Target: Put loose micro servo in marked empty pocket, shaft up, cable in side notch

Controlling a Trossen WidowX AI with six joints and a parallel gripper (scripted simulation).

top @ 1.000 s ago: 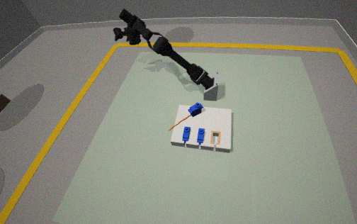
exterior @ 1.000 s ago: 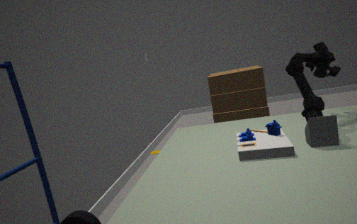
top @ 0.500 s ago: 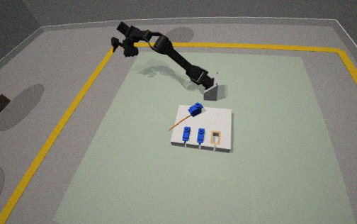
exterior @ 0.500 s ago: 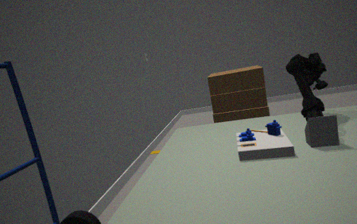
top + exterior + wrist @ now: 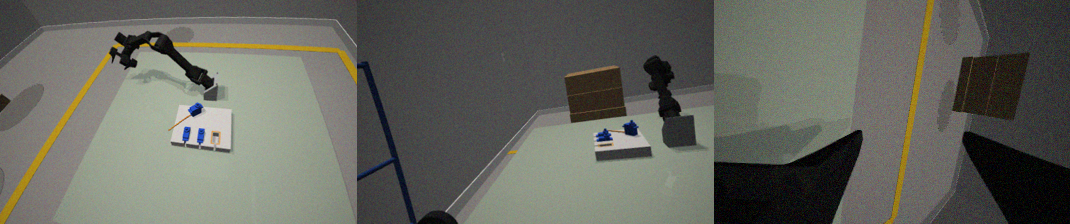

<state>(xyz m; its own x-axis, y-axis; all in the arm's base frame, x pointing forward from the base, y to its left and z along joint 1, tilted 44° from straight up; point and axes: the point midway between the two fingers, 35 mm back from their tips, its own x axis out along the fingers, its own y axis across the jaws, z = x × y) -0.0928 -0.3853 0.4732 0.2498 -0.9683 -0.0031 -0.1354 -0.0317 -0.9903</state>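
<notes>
Right now my gripper tip is 610 mm to the right of the robot deck, 300 mm short of it and 120 mm above it.
</notes>
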